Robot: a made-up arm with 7 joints.
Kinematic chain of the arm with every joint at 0, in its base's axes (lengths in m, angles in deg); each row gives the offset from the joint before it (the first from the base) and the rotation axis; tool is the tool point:
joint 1: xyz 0 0 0.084 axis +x
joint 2: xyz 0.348 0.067 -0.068 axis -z
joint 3: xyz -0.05 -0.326 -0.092 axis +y
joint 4: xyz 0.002 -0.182 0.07 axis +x
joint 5: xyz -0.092 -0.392 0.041 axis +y
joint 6: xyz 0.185 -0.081 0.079 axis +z
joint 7: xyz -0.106 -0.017 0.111 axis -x
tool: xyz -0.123 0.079 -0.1
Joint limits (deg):
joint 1: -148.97..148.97
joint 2: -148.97..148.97
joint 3: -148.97..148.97
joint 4: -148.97..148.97
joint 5: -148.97..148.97
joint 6: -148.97..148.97
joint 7: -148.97..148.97
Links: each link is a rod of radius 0.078 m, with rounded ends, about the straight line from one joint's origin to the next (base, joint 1, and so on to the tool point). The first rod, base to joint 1, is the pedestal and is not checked.
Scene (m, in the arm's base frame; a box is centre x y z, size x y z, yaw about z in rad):
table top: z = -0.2
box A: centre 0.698 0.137 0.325 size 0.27 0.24 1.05 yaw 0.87
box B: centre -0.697 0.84 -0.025 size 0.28 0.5 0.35 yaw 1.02
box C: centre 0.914 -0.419 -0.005 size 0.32 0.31 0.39 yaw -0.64
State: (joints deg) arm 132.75 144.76 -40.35 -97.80 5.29 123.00 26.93
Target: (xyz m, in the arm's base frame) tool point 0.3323 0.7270 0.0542
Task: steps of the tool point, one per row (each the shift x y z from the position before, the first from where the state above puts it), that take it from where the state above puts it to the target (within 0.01 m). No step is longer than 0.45 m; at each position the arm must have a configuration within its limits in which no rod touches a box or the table.
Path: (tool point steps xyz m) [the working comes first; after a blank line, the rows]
Joints at the target: 25.36 88.16 -109.44 -125.62 -6.77 81.74 9.08
Straight joint move there: touches box A.

1: 0.0063 0.0241 0.3035
2: -0.0598 0.1527 0.3038
3: -0.1260 0.2786 0.2199
4: -0.1752 0.3530 0.0623
5: -0.1946 0.3399 -0.1295
6: 0.1211 0.2069 -0.1492
7: 0.1164 0.1363 -0.2134
8: 0.1082 0.0452 -0.2413
9: 0.0966 -0.0474 -0.2274

